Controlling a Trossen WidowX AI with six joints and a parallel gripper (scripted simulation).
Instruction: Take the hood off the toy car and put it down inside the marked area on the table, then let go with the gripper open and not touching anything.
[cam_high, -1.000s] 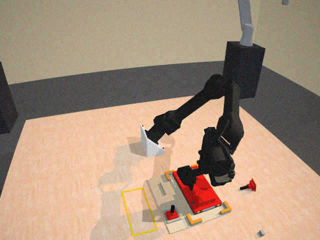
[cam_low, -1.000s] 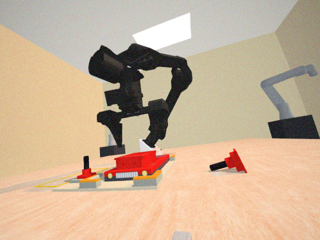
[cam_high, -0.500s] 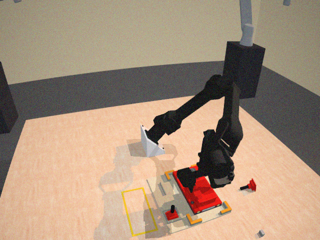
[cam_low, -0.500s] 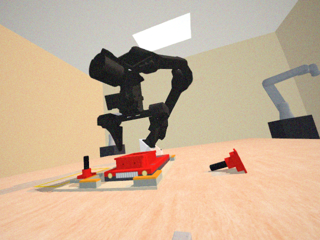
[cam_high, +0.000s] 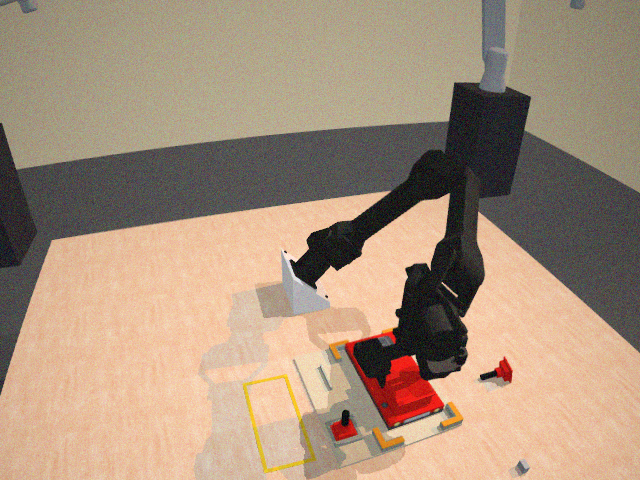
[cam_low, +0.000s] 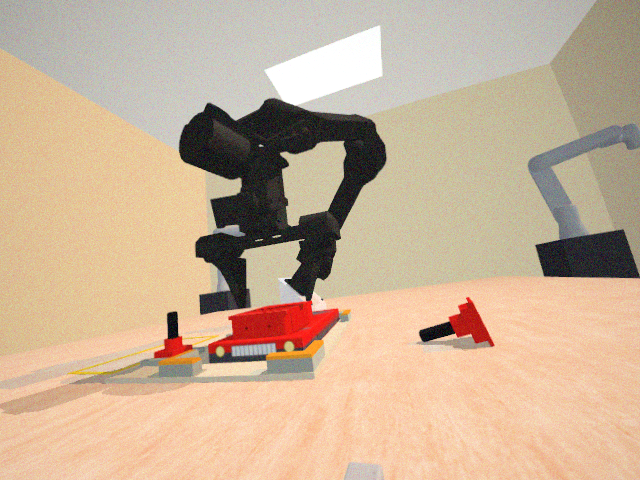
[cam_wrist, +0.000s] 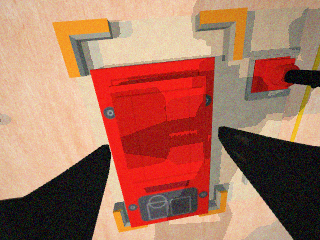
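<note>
Right now my gripper tip is 1 cm above the hood. Round my gripper tip: pale base plate: 4 cm below, 3 cm to the right, 2 cm behind.
</note>
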